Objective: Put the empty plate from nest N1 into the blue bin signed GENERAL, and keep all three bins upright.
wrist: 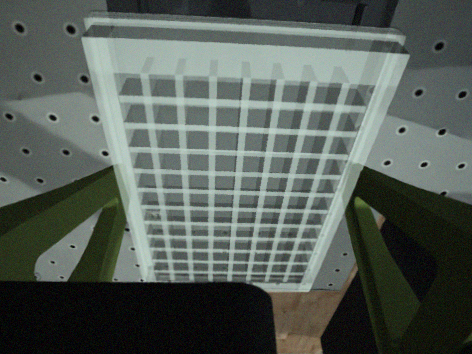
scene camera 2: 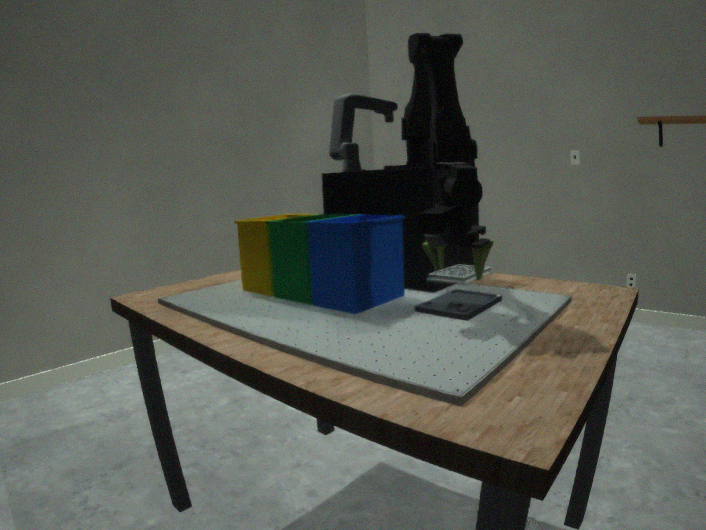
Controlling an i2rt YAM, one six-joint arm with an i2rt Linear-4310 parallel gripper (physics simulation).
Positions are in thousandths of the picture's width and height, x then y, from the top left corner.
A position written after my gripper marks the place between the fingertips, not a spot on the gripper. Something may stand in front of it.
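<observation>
My gripper (scene camera 2: 651,524), (wrist: 499,499). Clear gridded plate (scene camera 2: 651,518), (wrist: 503,403). Green bin (scene camera 2: 410,450), out of frame in the wrist view. Blue bin (scene camera 2: 506,497), out of frame in the wrist view. Yellow bin (scene camera 2: 359,442). Dark nest (scene camera 2: 631,576).
</observation>
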